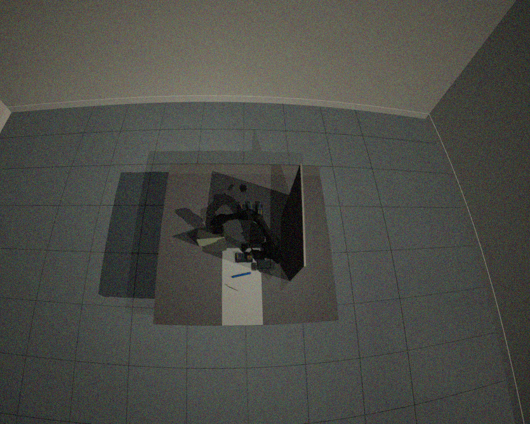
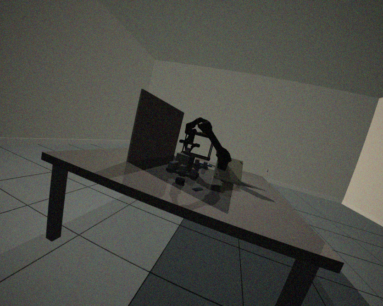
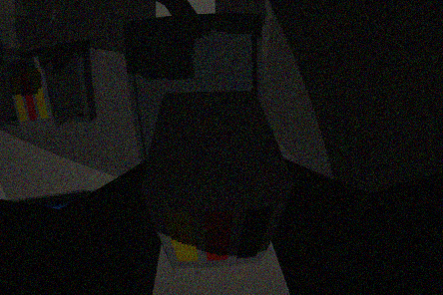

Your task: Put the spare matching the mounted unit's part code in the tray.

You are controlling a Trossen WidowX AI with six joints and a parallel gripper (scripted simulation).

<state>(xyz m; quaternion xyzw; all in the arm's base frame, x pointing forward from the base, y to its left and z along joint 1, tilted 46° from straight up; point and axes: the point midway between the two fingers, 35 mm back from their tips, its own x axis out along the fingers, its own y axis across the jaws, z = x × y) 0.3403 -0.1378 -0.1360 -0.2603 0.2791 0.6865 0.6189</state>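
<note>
My gripper tip is now 80 mm above the dark tray and 10 mm past it. From my gripper tip the other things lie so: tall upright panel 200 mm ahead, 190 mm to the left, 140 mm above; then blue pen 170 mm behind, 100 mm to the right, 80 mm below; then dark boxy spare 30 mm above.
</note>
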